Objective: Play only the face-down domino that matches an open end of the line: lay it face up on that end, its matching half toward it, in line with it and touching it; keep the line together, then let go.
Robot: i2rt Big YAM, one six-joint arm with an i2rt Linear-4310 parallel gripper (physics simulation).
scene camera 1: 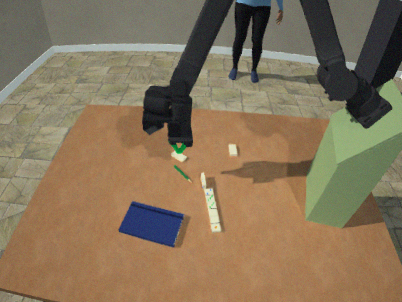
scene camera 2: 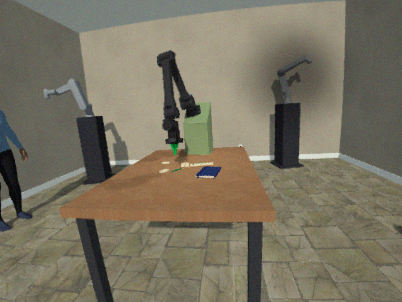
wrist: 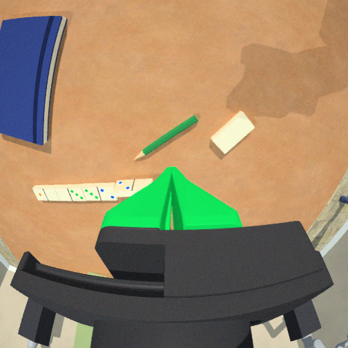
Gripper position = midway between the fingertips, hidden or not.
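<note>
I can see my gripper (wrist: 171,174) here. A blue book (scene camera 1: 154,224) is in sight, and so is a domino (wrist: 239,125).
</note>
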